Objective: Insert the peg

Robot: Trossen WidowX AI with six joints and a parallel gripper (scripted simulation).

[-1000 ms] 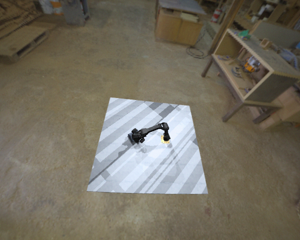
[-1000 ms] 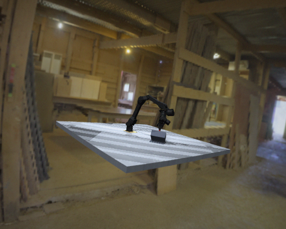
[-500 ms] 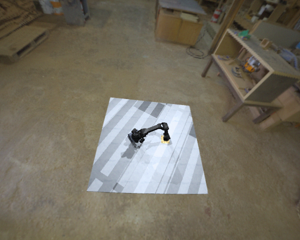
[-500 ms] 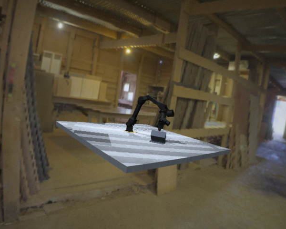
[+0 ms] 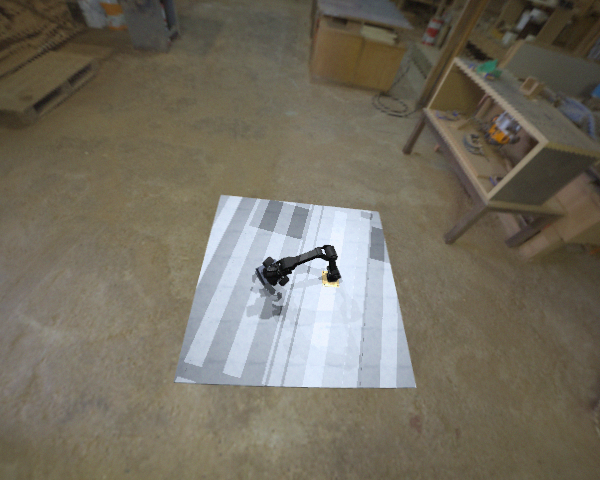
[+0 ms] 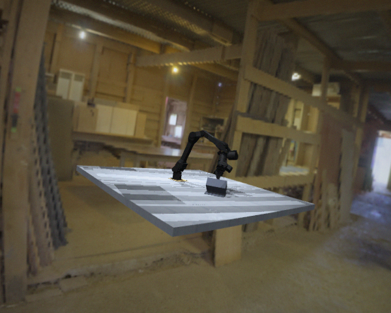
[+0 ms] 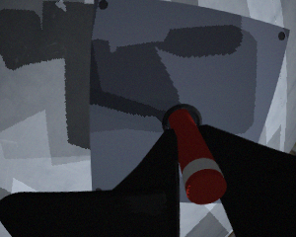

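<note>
Now: the red peg 10 mm to the left of my gripper tip and 10 mm above it. From my gripper tip the other things lie so: sloped panel: 10 mm ahead, 20 mm to the right, 40 mm below.
</note>
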